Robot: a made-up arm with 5 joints.
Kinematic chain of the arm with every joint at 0, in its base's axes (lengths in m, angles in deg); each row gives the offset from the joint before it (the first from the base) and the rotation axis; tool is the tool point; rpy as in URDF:
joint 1: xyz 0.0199 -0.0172 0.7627 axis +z
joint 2: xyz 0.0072 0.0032 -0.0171 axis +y
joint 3: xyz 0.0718 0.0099 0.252 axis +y
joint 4: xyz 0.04 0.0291 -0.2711 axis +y
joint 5: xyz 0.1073 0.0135 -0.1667 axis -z
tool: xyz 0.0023 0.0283 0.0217 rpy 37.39 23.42 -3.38
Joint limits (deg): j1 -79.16..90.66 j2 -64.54..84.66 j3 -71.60..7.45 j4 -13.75..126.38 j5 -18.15..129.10
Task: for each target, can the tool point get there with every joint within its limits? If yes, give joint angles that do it. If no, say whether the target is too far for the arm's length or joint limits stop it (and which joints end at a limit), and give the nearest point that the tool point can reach.
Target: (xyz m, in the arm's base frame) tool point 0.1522 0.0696 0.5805
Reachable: yes | joints 1.15 12.23 -27.66 88.58 -3.03
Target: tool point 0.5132 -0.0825 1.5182
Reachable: no: too far | nearest point 0.3455 -0.0603 1.2517 | short by 0.316 m
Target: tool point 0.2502 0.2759 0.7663
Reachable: yes | joints 39.22 -22.86 -34.51 49.35 20.48
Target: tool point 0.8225 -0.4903 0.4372
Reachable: no: too far | nearest point 0.5160 -0.3096 0.5559 | short by 0.375 m
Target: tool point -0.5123 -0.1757 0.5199
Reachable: no: joint limits stop it (at a limit: joint 2) | nearest point -0.1775 -0.0760 0.5941 | short by 0.357 m
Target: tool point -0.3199 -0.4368 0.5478
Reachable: no: joint limits stop it (at a limit: joint 2) | nearest point -0.1115 -0.1794 0.6083 | short by 0.337 m
